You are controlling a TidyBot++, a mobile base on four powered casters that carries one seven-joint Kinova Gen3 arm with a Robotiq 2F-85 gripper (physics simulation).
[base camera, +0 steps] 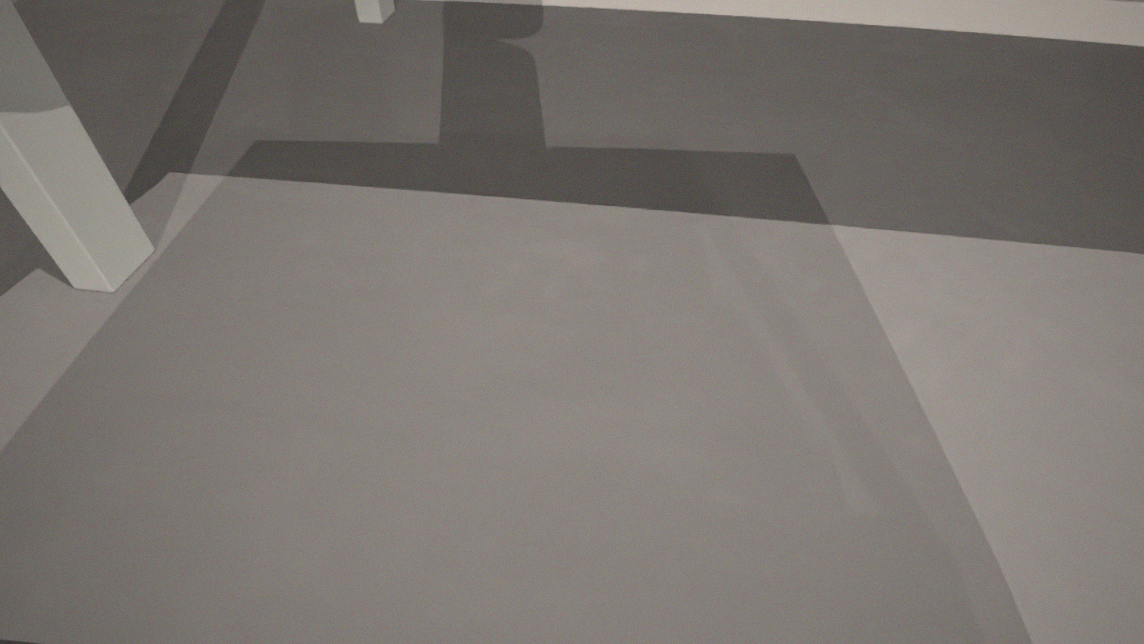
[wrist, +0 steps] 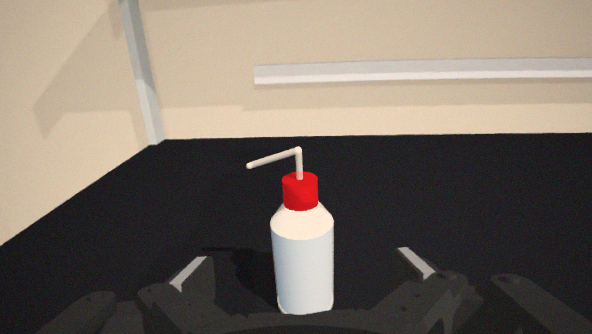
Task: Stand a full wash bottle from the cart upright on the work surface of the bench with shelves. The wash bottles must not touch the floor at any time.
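Places are measured from the arm's base along level axes (x ahead, y left, z up), in centimetres.
Pixels of known places: gripper, fingertip midpoint: (wrist: 302,272).
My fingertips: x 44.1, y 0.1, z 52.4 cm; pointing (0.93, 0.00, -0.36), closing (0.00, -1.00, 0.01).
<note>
Behind a point stands the place of what it marks.
A wash bottle (wrist: 303,265) @[x 54.9, y 0.1, z 43.8 cm] with a pale body, a red cap and a bent white spout stands upright on the black work surface (wrist: 390,185) @[x 84.2, y -16.2, z 36.6 cm] of the bench in the wrist view. Its spout points to the left. My gripper (wrist: 302,272) @[x 44.1, y 0.1, z 52.4 cm] is open wide, with its fingertips apart to the left and right of the bottle in the picture and not touching it. The bottle stands beyond the gripper's body, which reaches up to the lower edge of the bottle in the view. The bottle and the gripper do not show in the base camera view.
A grey upright post (wrist: 142,75) @[x 115.2, y 39.4, z 55.3 cm] stands at the back left corner of the work surface. A pale horizontal rail (wrist: 420,70) @[x 110.1, y -29.5, z 53.7 cm] runs in front of the beige wall (wrist: 210,55) @[x 123.1, y 23.2, z 58.7 cm]. In the base camera view, a pale bench leg (base camera: 76,176) @[x 49.8, y 40.6, z -29.9 cm] stands at the left and another leg (base camera: 373,9) @[x 110.9, y 36.3, z -37.5 cm] farther back.
</note>
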